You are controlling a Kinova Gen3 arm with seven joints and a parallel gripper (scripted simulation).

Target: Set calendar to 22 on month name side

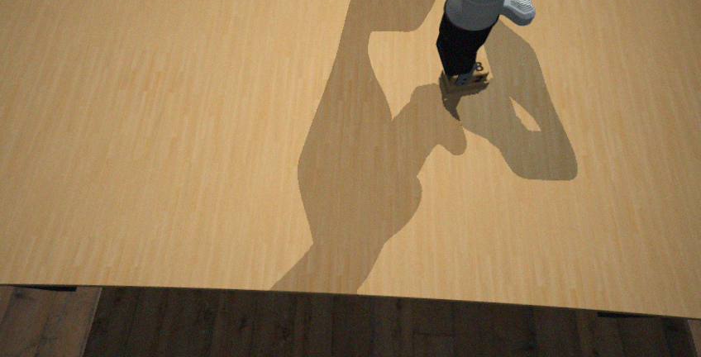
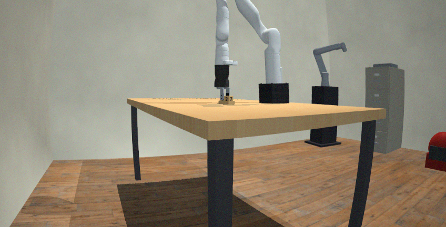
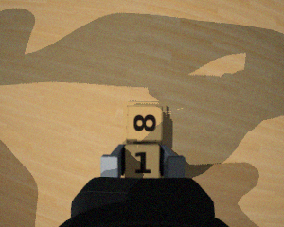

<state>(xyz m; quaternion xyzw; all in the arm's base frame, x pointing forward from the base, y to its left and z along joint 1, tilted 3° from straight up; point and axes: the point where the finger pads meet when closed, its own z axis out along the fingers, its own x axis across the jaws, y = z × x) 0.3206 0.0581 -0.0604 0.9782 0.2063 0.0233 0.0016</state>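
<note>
Now: hand 1 cm past the wooden calendar tray, 1 cm to the right of it and 3 cm above it. Round my hand: wooden number cube 1 cm behind, 3 cm to the left, 1 cm below.
</note>
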